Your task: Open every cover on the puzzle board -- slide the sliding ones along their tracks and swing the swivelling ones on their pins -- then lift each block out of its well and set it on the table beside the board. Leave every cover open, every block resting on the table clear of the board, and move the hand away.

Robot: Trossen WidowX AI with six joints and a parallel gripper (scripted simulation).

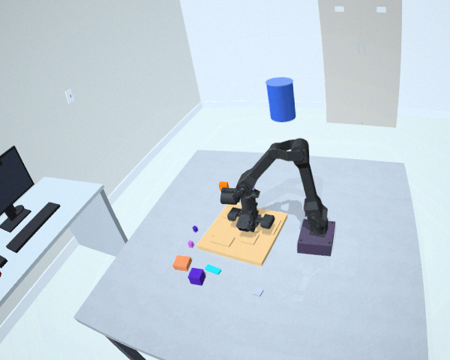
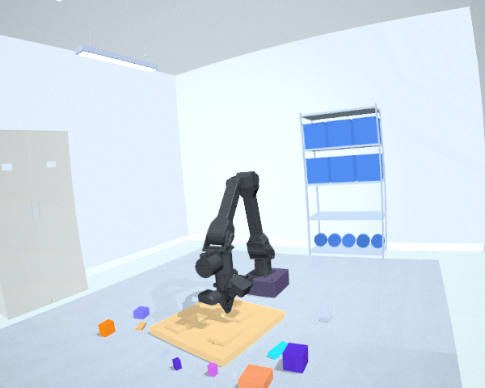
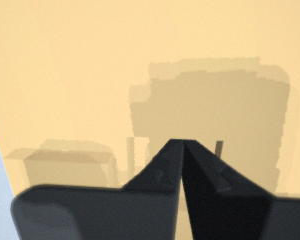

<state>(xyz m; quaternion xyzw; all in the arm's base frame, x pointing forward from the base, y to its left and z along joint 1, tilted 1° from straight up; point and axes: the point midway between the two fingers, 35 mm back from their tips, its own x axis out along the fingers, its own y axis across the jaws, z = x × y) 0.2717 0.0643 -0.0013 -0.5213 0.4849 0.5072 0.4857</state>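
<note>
The puzzle board lies 30 mm ahead of my gripper tip and 10 mm to the right of it. The rest, counted from my gripper tip: purple block 260 mm ahead, 70 mm to the left, 10 mm below; then magenta block 220 mm ahead, 150 mm to the left, 10 mm below; then cyan bar 60 mm ahead, 230 mm to the left, 20 mm below.
</note>
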